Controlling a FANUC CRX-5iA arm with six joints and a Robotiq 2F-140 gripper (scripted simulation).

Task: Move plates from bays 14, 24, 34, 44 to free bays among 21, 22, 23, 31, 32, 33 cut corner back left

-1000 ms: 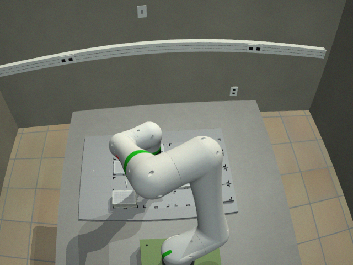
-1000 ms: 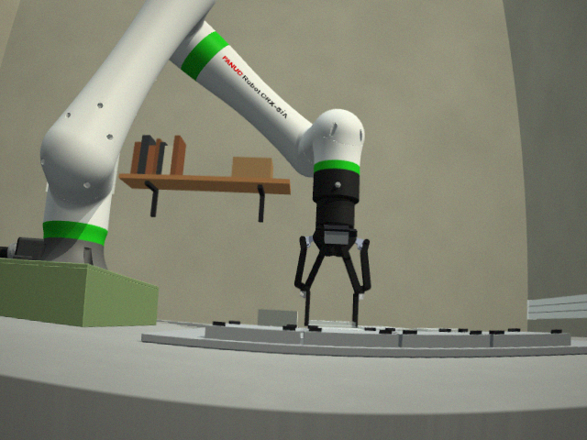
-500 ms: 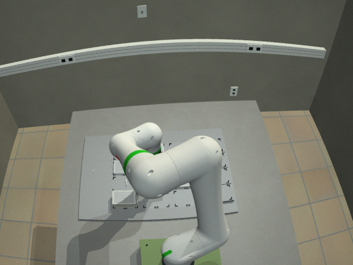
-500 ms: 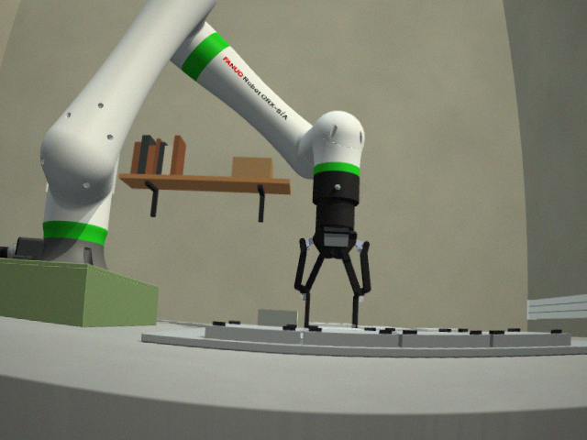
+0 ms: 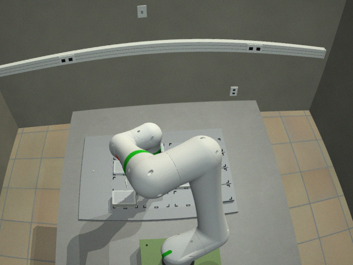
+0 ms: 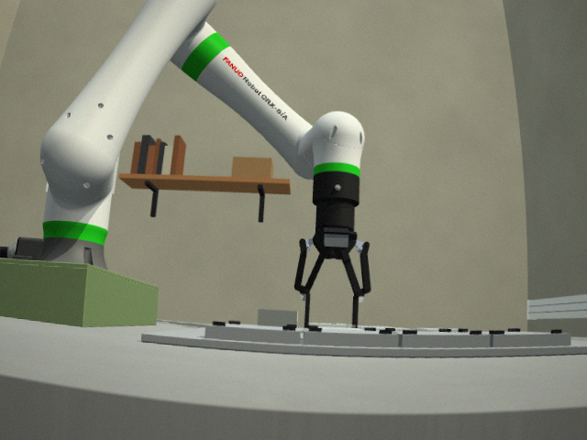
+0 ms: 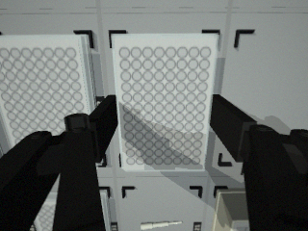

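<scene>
Right now my hand is 2 cm short of the white scrap and 3 cm above it. Round my hand: thin white stick (2 cm ahead, 15 cm to the left, 3 cm below); then sealed deep-well block (8 cm behind, 18 cm to the left, 1 cm below); then sealed 96-well plate (13 cm ahead, 15 cm to the left, 3 cm below).
</scene>
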